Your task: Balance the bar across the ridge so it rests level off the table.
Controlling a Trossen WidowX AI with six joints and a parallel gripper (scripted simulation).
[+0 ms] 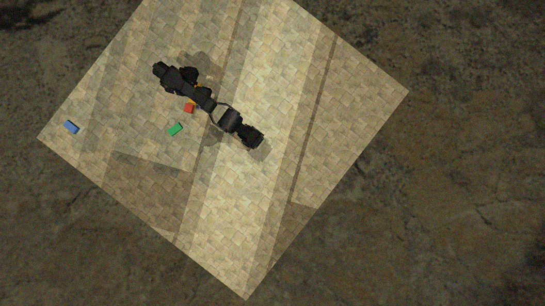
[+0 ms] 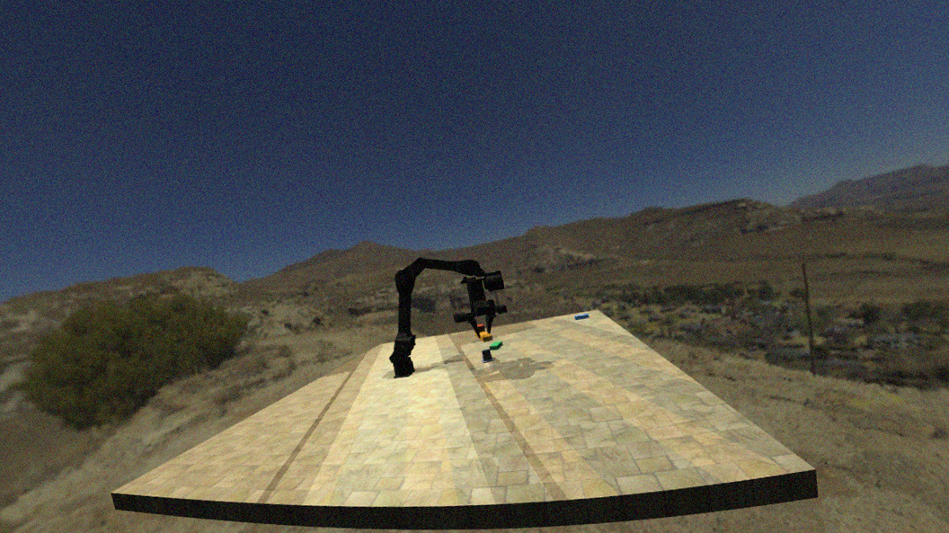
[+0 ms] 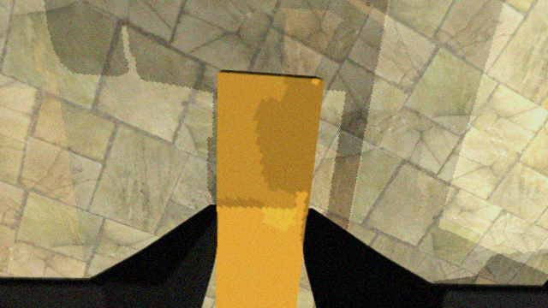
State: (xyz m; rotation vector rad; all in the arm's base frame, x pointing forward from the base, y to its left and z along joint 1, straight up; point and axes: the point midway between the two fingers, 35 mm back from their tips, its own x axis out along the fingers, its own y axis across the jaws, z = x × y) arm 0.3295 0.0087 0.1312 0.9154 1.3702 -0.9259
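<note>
Now: gripper tip 6 cm above the grey ridge block, 3 cm to the right of it and 1 cm past it. Round my gripper tip: orange bar 4 cm to the left, 2 cm behind, 1 cm above; then blue block 49 cm to the left, 41 cm ahead, 9 cm below; then green block 19 cm to the left, 9 cm below, 1 cm ahead.
</note>
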